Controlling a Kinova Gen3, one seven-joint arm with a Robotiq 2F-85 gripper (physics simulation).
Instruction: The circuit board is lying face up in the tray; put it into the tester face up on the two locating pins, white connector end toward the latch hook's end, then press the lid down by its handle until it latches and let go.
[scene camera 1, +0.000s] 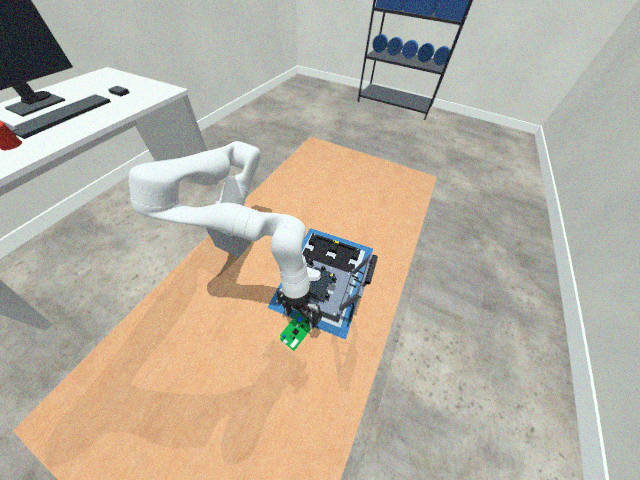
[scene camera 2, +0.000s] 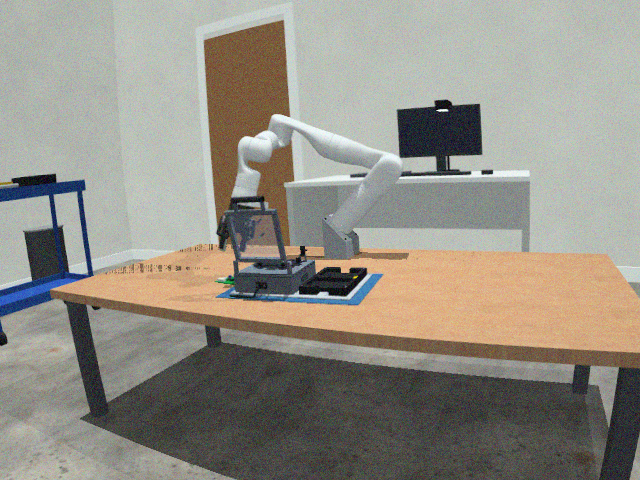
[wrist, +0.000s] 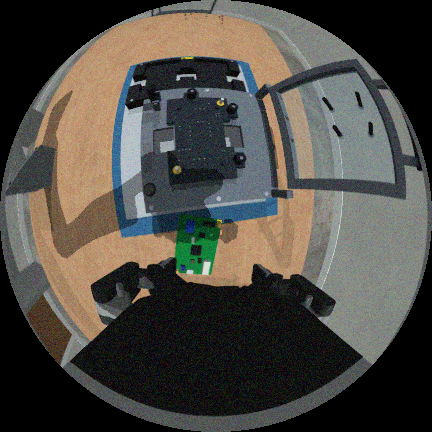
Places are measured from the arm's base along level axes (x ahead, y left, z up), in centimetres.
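Where they show: gripper, fingertip midpoint: (scene camera 1: 300, 320) (scene camera 2: 232, 251) (wrist: 214, 269); arm's base at its link origin: (scene camera 2: 340, 225).
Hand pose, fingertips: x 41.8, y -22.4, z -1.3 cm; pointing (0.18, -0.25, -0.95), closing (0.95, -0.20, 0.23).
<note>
Each offset is from my fingertips to the top centre of the thing. "spot": to the spot under its first point. Level surfaces: height alone.
The green circuit board @(dx -1.3, dy -1.1, dz -8.8 cm) (scene camera 1: 294, 334) (scene camera 2: 224, 281) (wrist: 197, 252) lies face up outside the tray, beside the tester, its white connector end pointing away from the tester. The black tray (scene camera 1: 323, 251) (scene camera 2: 330, 285) (wrist: 165, 75) holds no board. The grey tester @(spot: dx +8.0, dy +15.8, dz -3.9 cm) (scene camera 1: 338, 290) (scene camera 2: 268, 283) (wrist: 256, 172) has two gold locating pins with no board on them. Its latch hook @(dx -5.5, dy +21.4, dz +0.8 cm) (scene camera 2: 302, 252) (wrist: 153, 98) stands at the tray end. The lid (scene camera 2: 281, 235) (wrist: 350, 187) is upright and open, with its black handle @(dx +15.6, dy +15.2, dz +17.7 cm) (scene camera 1: 372, 268) (scene camera 2: 248, 199) at the top. My gripper (scene camera 1: 303, 311) (scene camera 2: 233, 242) (wrist: 214, 269) is open and empty above the board.
A blue-edged mat (scene camera 1: 330, 329) (scene camera 2: 368, 290) (wrist: 200, 220) lies under the tester and tray on the wooden table @(dz -9.9 cm) (scene camera 1: 372, 191) (scene camera 2: 465, 310) (wrist: 90, 65). The raised lid stands on the tester's side away from the arm's base. A white desk (scene camera 1: 155, 95) (scene camera 2: 506, 180) stands behind the arm.
</note>
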